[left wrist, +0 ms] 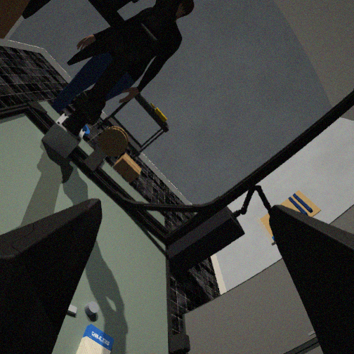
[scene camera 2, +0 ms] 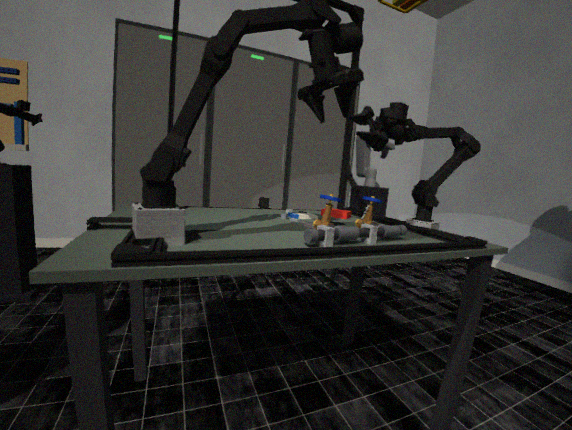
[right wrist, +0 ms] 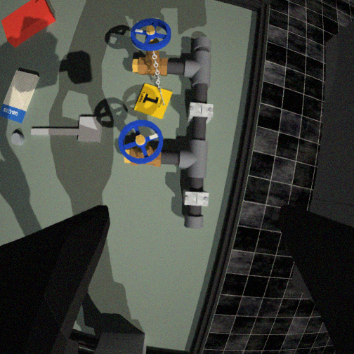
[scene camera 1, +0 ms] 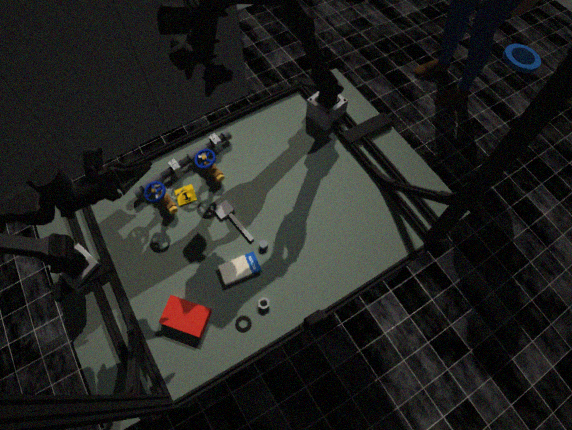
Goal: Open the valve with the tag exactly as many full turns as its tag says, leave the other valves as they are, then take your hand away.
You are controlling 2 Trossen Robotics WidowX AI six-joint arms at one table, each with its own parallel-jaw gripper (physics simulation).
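Places are measured from the left arm's base along level axes (x ahead, y left, z up), in metres.
Pixels of known places: left gripper, fingertip midpoint: (scene camera 2: 352, 124) (scene camera 1: 150, 164); right gripper, fingertip midpoint: (scene camera 2: 333, 120) (scene camera 1: 198, 87); left arm's base at its link origin: (scene camera 2: 423, 220) (scene camera 1: 75, 265); right arm's base at its link origin: (scene camera 2: 157, 206) (scene camera 1: 327, 99).
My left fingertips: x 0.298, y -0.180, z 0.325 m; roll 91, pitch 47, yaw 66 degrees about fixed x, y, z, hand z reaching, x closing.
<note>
Ahead of a thing's pixels: the offset from my left fingertips to its middle. "pt": to the spot under its first point.
The tagged valve's blue wheel @[pt 0.107 m left, 0.006 m ahead, 0.241 m down] (scene camera 1: 155, 191) (scene camera 2: 371, 199) (right wrist: 151, 31) stands on a brass body; its white mark points left in the right wrist view. A chain links it to a yellow tag @[pt 0.097 m left, 0.079 m ahead, 0.359 m down] (scene camera 1: 185, 195) (right wrist: 154, 101) reading 1. The other valve's blue wheel @[pt 0.070 m left, 0.174 m ahead, 0.240 m down] (scene camera 1: 204, 158) (scene camera 2: 330, 198) (right wrist: 140, 140) carries no tag; its white mark points right in the right wrist view. My right gripper (scene camera 1: 198, 86) (scene camera 2: 334, 119) (right wrist: 195, 215) is open and empty, high above the valves and touching neither. My left gripper (scene camera 1: 134, 179) (scene camera 2: 357, 126) (left wrist: 188, 211) is open and empty, raised above the table.
A grey pipe (scene camera 2: 347, 234) (right wrist: 199, 130) joins both valves along the table's edge. A hammer @[0.092 m right, 0.103 m ahead, 0.360 m down] (scene camera 1: 225, 212) (right wrist: 90, 129), a cable tie box @[0.198 m right, 0.002 m ahead, 0.357 m down] (scene camera 1: 240, 270) (right wrist: 21, 92), a red box @[0.173 m right, 0.196 m back, 0.350 m down] (scene camera 1: 185, 316) (right wrist: 28, 22) and a dark ring @[0.306 m right, 0.111 m back, 0.363 m down] (scene camera 1: 243, 331) lie on the table. A dark frame surrounds them.
</note>
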